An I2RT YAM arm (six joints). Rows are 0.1 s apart.
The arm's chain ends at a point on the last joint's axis. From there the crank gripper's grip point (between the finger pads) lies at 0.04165 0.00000 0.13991 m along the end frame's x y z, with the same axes.
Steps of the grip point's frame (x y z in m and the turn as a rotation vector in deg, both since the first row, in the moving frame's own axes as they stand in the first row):
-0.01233 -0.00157 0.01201 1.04 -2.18 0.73
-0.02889 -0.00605 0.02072 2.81 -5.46 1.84
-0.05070 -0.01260 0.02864 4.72 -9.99 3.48
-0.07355 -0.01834 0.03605 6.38 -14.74 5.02
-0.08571 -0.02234 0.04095 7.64 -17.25 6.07
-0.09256 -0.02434 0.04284 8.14 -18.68 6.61
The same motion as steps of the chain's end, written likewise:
-0.00699 0.00049 0.01055 1.04 -2.18 0.73
-0.01548 -0.00023 0.01753 2.81 -5.46 1.84
-0.02611 -0.00263 0.02392 4.72 -9.99 3.48
-0.03722 -0.00442 0.03074 6.38 -14.74 5.02
-0.04330 -0.00534 0.03588 7.64 -17.25 6.07
-0.04667 -0.00606 0.03798 8.14 -18.68 6.61

